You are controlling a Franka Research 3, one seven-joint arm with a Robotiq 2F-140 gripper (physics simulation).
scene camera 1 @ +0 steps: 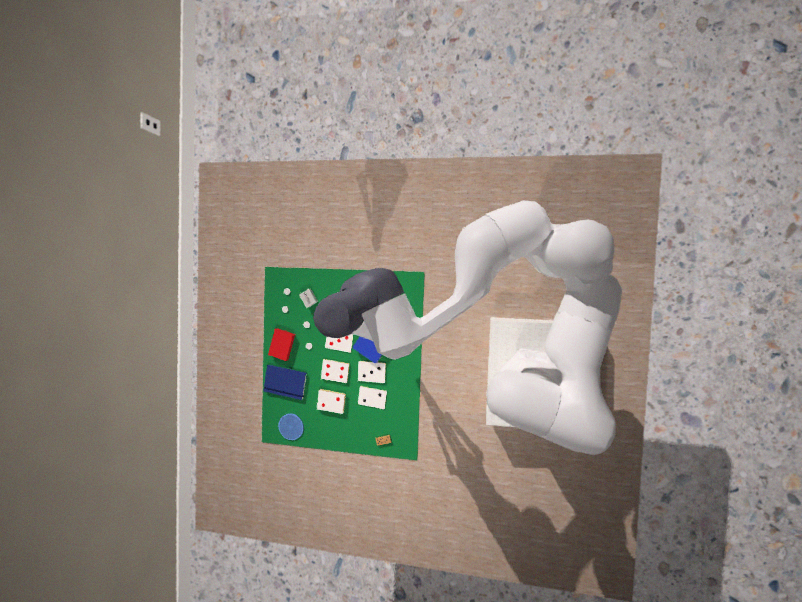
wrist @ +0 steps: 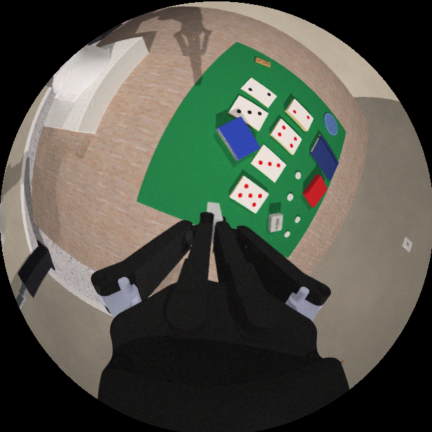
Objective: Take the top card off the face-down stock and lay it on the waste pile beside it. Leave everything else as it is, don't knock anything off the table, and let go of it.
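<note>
The face-down stock [scene camera 1: 367, 349] [wrist: 239, 138] is a blue-backed stack lying askew on the green mat [scene camera 1: 401, 427] [wrist: 175, 175]. One corner of it meets the edge of the white card with three black dots [scene camera 1: 371, 371] [wrist: 248, 113]. A white card with two black dots [scene camera 1: 372, 397] [wrist: 258, 92] lies beyond that. I cannot tell for certain which of these is the waste pile. My gripper [wrist: 211, 211] is shut with no card visible between its fingers. It hangs above the mat near the card with five red dots [wrist: 249, 194], away from the stock. In the scene view the dark hand hides the fingers.
White cards with three red dots [scene camera 1: 338, 342] [wrist: 269, 163], four [scene camera 1: 334, 371] [wrist: 285, 136] and two [scene camera 1: 331, 401] [wrist: 299, 115] form a row. A red box [scene camera 1: 281, 344] [wrist: 315, 191], navy box [scene camera 1: 285, 382] [wrist: 325, 157], blue disc [scene camera 1: 290, 427] [wrist: 331, 123], grey block [scene camera 1: 307, 298] [wrist: 275, 222] and small white pieces stand around.
</note>
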